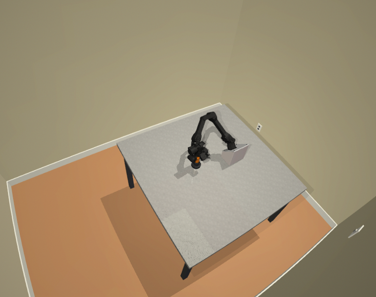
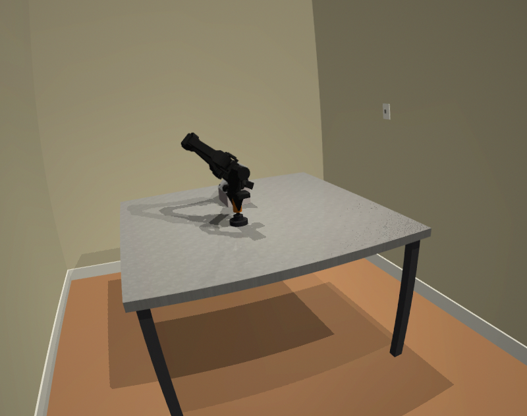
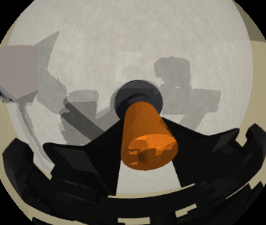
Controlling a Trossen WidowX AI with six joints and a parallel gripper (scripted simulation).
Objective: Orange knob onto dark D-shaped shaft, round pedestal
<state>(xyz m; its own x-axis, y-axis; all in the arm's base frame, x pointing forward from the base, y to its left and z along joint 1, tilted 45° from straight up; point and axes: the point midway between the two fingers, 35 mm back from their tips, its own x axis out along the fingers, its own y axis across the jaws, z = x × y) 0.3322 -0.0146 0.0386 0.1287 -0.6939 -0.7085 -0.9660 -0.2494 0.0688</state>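
Now: gripper tip 2 cm below the orange knob. From my gripper tip the other things lie so: dark round pedestal: 4 cm below.
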